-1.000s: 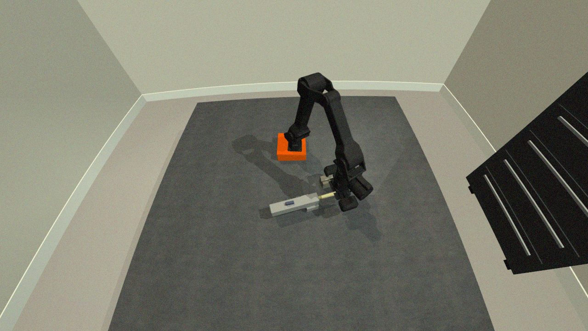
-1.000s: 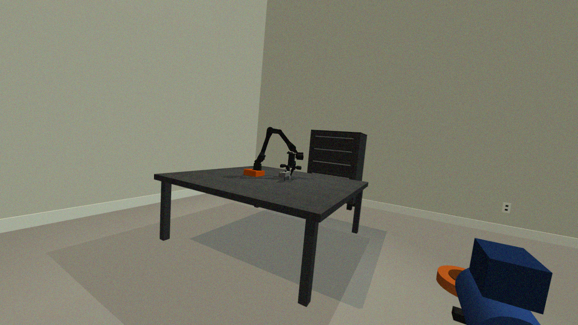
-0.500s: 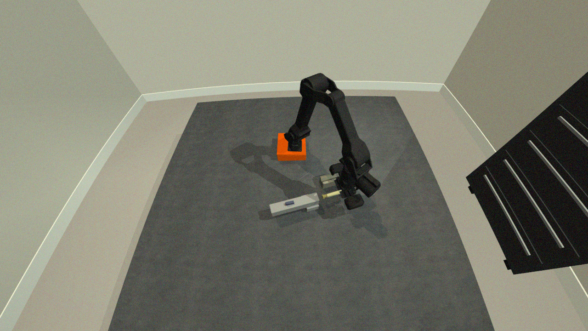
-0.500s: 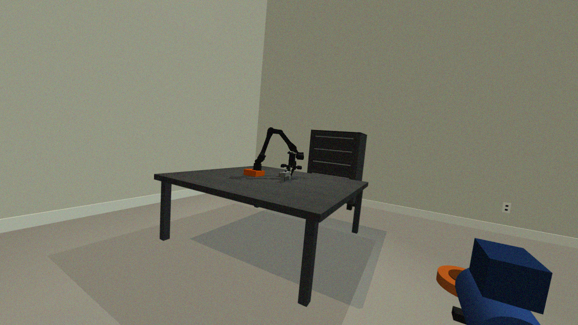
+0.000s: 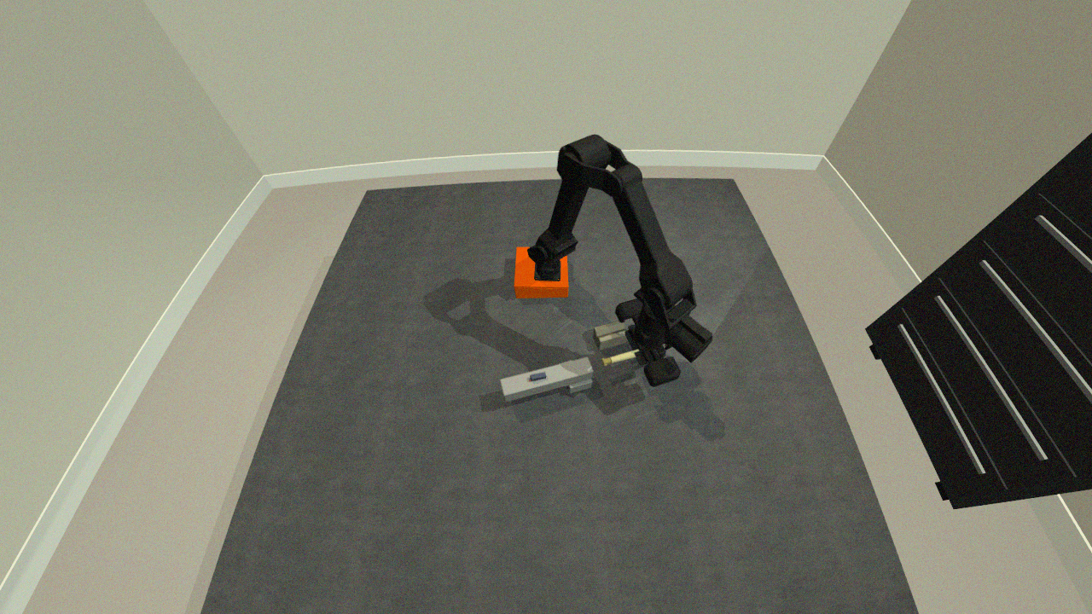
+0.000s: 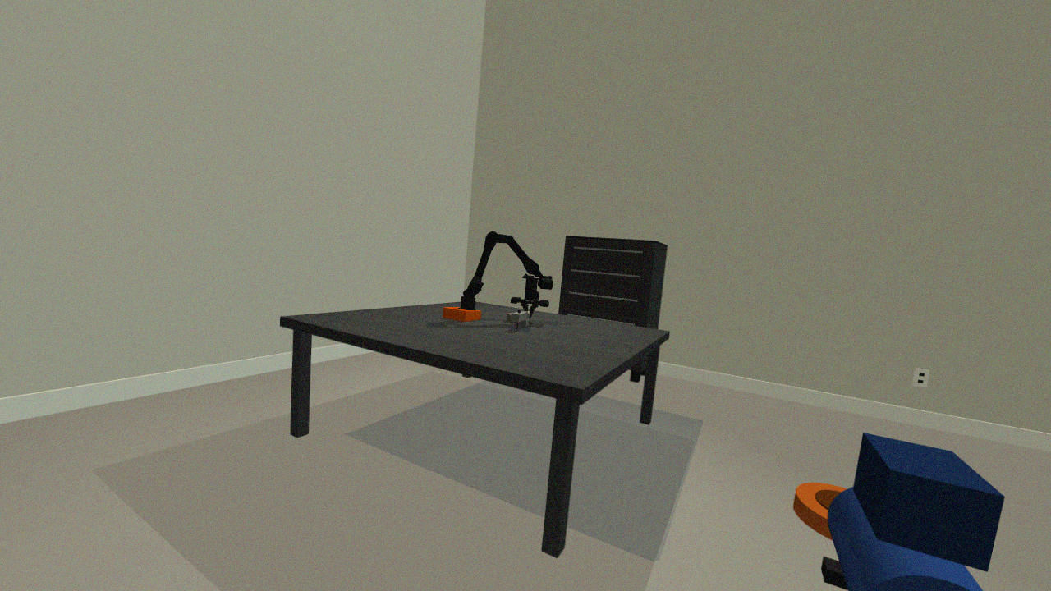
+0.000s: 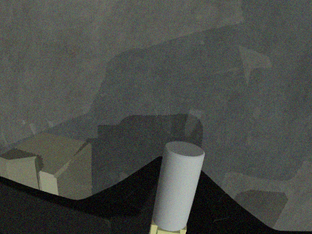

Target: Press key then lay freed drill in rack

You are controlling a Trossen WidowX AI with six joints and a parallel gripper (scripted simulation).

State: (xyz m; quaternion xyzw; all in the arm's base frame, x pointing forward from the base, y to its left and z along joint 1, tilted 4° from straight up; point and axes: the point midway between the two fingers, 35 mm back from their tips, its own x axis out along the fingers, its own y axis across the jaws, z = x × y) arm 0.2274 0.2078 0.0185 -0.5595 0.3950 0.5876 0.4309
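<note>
My gripper tip is 4 cm to the left of the drill, 4 cm below it and 1 cm short of it. Round my gripper tip: small blue key: 22 cm to the right, 7 cm ahead, 4 cm above; rack: 6 cm to the right, 6 cm behind.
</note>
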